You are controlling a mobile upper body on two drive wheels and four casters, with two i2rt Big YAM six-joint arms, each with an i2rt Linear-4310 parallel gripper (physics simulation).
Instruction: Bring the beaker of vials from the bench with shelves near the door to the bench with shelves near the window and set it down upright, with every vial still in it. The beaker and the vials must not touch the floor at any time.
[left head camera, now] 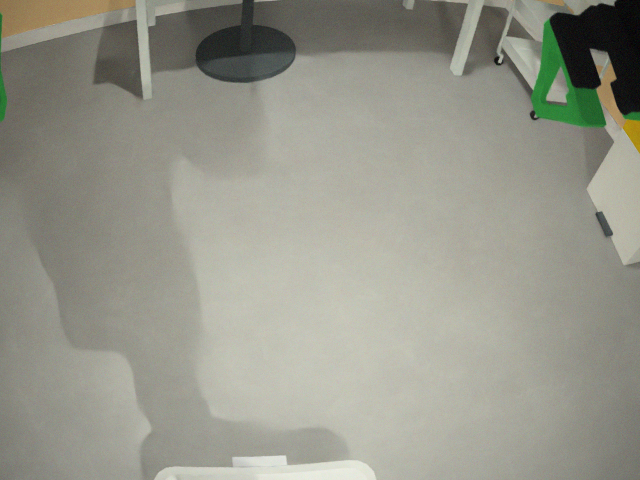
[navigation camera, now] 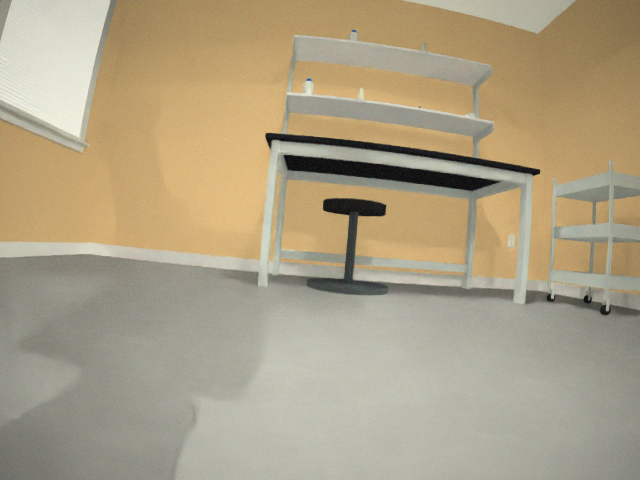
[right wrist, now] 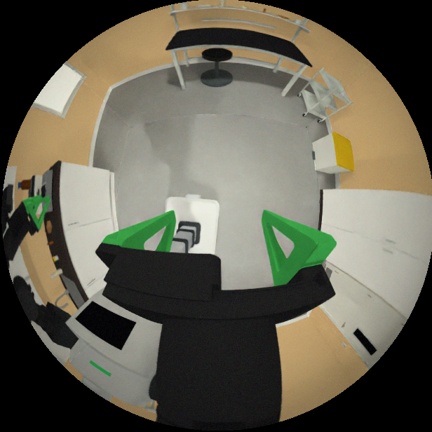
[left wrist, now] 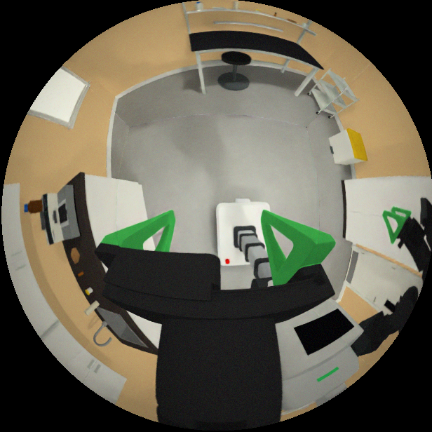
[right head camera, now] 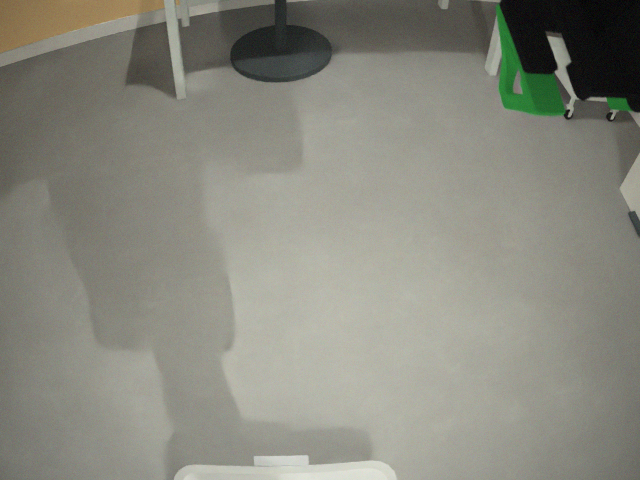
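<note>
A bench with shelves point(navigation camera: 522, 237) point(left wrist: 250, 42) point(right wrist: 235, 39) stands against the far wall, with a black top, white legs and a window point(navigation camera: 51, 56) point(left wrist: 60, 97) point(right wrist: 60, 90) to its left. I cannot make out the beaker of vials in any view. The second bench with shelves does not show clearly. My left gripper point(left wrist: 217, 214) is open and empty, held over the robot's white base. My right gripper point(right wrist: 218, 214) is open and empty above the floor. Both are far from the bench.
A stool point(navigation camera: 354, 206) point(left wrist: 236, 58) point(right wrist: 217, 54) stands at the bench. A wheeled cart point(navigation camera: 584, 232) is right of it. A white-and-yellow box point(left head camera: 620, 206) point(left wrist: 345, 150) point(right wrist: 324, 152) stands at the right. A dark counter point(left wrist: 90, 265) runs along the left. Small bottles point(navigation camera: 308, 86) stand on the shelves.
</note>
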